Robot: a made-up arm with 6 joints. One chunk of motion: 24 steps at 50 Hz.
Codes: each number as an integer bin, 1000 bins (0 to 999) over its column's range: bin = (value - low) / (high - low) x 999, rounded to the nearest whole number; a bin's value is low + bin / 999 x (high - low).
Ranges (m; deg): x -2.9..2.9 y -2.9..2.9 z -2.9..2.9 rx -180..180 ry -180..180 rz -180..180
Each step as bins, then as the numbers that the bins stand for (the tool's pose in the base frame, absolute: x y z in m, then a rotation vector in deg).
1 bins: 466 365 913 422 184 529
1 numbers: -0.1945 -0.7809 2.4007 -27.93 -113.69 10.63
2 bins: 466 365 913 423 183 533
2 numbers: -0.1945 -0.7809 2.4007 -27.57 -114.05 12.07
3 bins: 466 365 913 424 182 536
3 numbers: -0.1945 -0.7809 2.4007 -27.21 -114.41 13.15
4 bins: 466 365 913 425 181 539
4 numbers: -0.1945 -0.7809 2.4007 -26.85 -114.77 14.23
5 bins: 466 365 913 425 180 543
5 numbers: -0.1945 -0.7809 2.4007 -26.85 -115.14 15.68
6 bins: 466 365 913 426 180 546
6 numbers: -0.1945 -0.7809 2.4007 -26.49 -115.14 16.76
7 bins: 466 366 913 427 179 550
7 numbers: -0.1945 -0.7751 2.4007 -26.13 -115.50 18.20
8 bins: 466 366 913 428 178 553
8 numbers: -0.1945 -0.7751 2.4007 -25.77 -115.86 19.28
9 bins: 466 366 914 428 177 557
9 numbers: -0.1945 -0.7751 2.4065 -25.77 -116.22 20.72
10 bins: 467 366 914 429 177 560
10 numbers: -0.1887 -0.7751 2.4065 -25.41 -116.22 21.80
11 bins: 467 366 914 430 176 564
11 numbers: -0.1887 -0.7751 2.4065 -25.05 -116.58 23.24
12 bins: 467 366 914 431 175 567
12 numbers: -0.1887 -0.7751 2.4065 -24.68 -116.94 24.32
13 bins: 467 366 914 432 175 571
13 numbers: -0.1887 -0.7751 2.4065 -24.32 -116.94 25.77
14 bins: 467 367 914 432 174 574
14 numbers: -0.1887 -0.7693 2.4065 -24.32 -117.30 26.85
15 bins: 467 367 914 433 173 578
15 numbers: -0.1887 -0.7693 2.4065 -23.96 -117.66 28.29
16 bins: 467 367 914 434 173 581
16 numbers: -0.1887 -0.7693 2.4065 -23.60 -117.66 29.37
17 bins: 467 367 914 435 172 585
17 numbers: -0.1887 -0.7693 2.4065 -23.24 -118.02 30.81
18 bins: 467 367 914 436 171 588
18 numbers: -0.1887 -0.7693 2.4065 -22.88 -118.38 31.89
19 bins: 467 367 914 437 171 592
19 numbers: -0.1887 -0.7693 2.4065 -22.52 -118.38 33.33
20 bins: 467 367 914 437 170 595
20 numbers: -0.1887 -0.7693 2.4065 -22.52 -118.74 34.41
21 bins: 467 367 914 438 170 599
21 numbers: -0.1887 -0.7693 2.4065 -22.16 -118.74 35.86
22 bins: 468 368 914 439 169 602
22 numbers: -0.1829 -0.7635 2.4065 -21.80 -119.10 36.94
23 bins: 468 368 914 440 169 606
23 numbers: -0.1829 -0.7635 2.4065 -21.44 -119.10 38.38
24 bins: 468 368 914 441 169 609
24 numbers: -0.1829 -0.7635 2.4065 -21.08 -119.10 39.46
